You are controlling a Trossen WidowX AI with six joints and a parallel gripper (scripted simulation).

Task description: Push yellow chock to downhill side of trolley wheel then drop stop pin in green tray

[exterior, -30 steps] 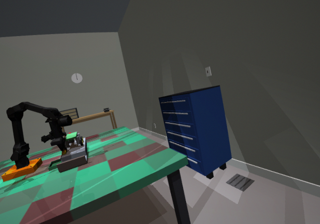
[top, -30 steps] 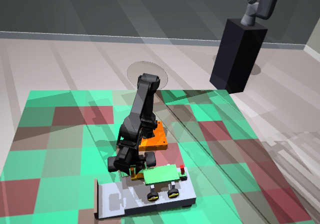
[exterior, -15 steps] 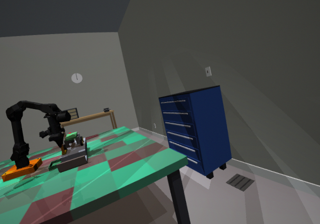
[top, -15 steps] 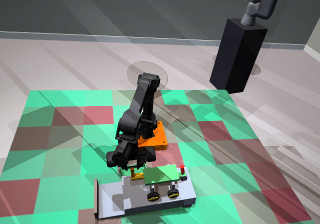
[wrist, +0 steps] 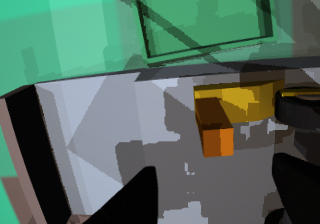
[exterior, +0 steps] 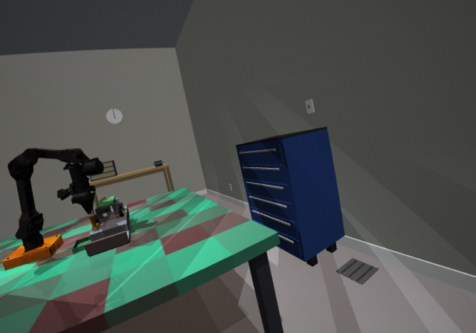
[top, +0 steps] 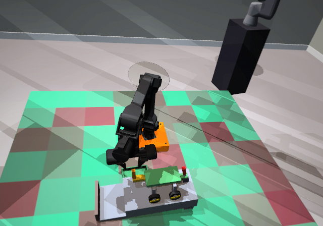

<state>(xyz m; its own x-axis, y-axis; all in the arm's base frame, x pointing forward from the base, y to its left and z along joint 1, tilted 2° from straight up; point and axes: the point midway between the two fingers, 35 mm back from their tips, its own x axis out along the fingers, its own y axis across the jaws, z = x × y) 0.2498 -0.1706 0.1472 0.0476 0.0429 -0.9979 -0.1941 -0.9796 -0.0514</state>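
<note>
Now: gripper tip 80 mm short of the red-headed stop pin, 200 mm to the right of it and 10 mm above it. From my gripper tip the other things lie so: grey ramp (80 mm ahead, 100 mm to the left, 100 mm below); then trolley (80 mm ahead, 100 mm to the left, 30 mm below); then yellow chock (30 mm to the left, 60 mm below).
</note>
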